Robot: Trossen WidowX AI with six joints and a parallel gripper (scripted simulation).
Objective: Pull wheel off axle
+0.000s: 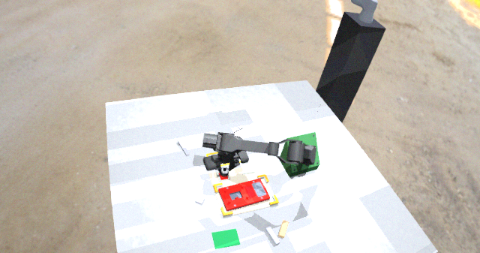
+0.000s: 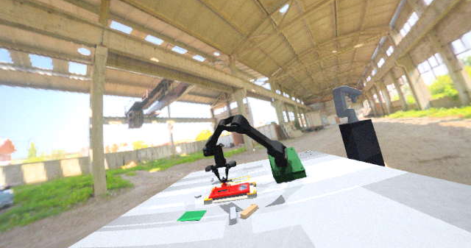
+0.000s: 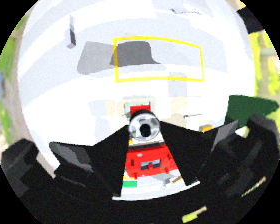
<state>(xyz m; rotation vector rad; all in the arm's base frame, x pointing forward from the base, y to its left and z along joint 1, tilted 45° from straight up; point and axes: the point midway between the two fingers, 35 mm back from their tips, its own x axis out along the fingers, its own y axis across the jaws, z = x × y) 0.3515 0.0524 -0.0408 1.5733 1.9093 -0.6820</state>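
The upright axle is 1 cm below my gripper tip. The rest, counted from my gripper tip: tan block 30 cm to the left, 18 cm behind, 3 cm below; wheel right at my gripper tip.
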